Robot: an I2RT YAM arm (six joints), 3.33 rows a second.
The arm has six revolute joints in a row. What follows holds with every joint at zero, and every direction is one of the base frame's. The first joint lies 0.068 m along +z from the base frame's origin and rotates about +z. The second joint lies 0.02 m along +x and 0.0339 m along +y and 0.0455 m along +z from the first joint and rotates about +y. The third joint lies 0.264 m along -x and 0.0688 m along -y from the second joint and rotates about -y. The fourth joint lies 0.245 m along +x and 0.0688 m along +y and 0.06 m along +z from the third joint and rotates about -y. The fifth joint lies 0.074 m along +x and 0.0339 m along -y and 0.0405 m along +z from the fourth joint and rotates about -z. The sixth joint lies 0.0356 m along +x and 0.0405 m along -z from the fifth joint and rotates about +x. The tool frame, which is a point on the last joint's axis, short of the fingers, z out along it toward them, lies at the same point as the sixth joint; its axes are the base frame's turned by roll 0, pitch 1.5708 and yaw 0 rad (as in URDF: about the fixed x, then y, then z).
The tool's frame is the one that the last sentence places.
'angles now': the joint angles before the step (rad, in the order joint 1, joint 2, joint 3, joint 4, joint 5, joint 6). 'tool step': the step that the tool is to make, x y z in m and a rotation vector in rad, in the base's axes. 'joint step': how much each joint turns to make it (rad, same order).
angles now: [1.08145 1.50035 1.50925 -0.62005 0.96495 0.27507]
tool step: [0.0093 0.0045 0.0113 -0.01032 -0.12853 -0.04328]
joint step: [-0.01354 0.00338 -0.01900 0.21396 0.08427 -0.16468]
